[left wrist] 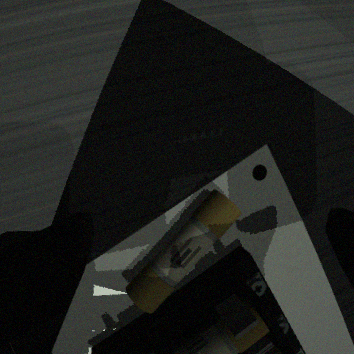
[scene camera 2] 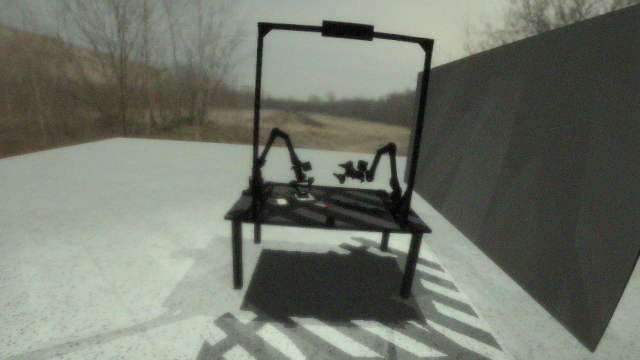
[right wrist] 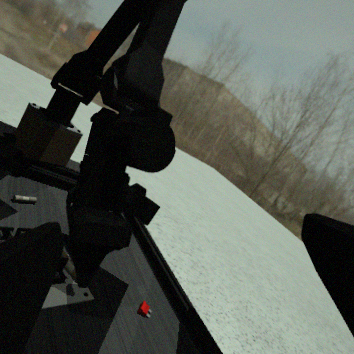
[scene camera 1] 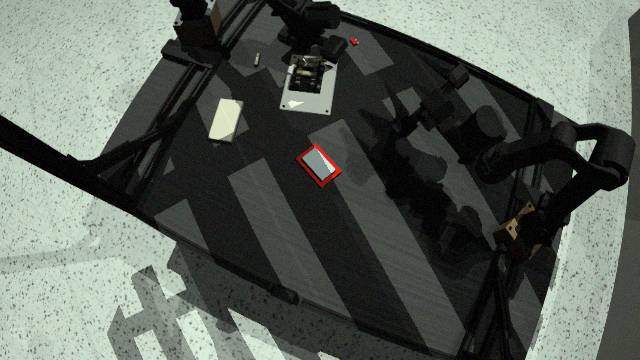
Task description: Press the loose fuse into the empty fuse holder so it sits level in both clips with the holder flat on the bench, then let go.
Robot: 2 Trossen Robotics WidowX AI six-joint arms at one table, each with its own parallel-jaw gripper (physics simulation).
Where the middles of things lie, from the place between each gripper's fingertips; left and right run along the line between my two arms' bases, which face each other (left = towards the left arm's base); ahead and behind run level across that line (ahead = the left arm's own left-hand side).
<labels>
Right now my right hand is 19 cm past the red-framed card (scene camera 1: 315, 161), 6 cm to the right of it and 22 cm above it. Round my right hand: cream block (scene camera 1: 226, 119) (23 cm behind, 31 cm to the left, 22 cm below).
Now: left hand 250 mm past the red-framed card, 160 mm to the left of it and 10 mm above it. Also, from my left hand: cream block: 280 mm behind, 90 mm to the left, 10 mm below.
</labels>
